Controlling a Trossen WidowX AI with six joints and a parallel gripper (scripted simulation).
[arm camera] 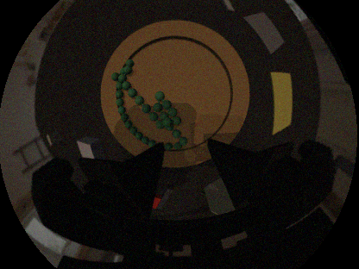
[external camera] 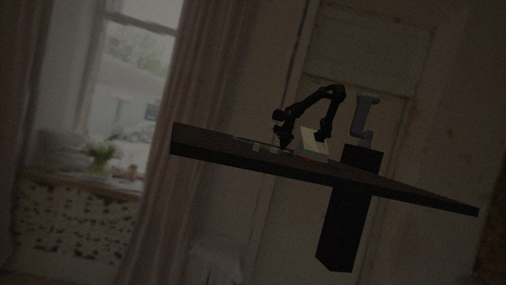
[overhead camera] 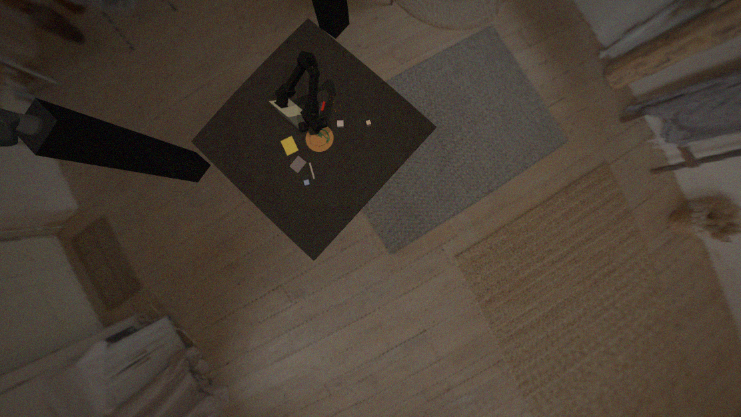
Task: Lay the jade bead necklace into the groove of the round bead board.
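My gripper tip is 5 cm short of the round bead board, 3 cm to the left of it and 1 cm above it. From my gripper tip the other things lie so: yellow square 21 cm to the right, 9 cm behind, 1 cm below; grey-white block 14 cm to the left, 11 cm ahead; red item 15 cm to the left, 8 cm behind, 1 cm below.
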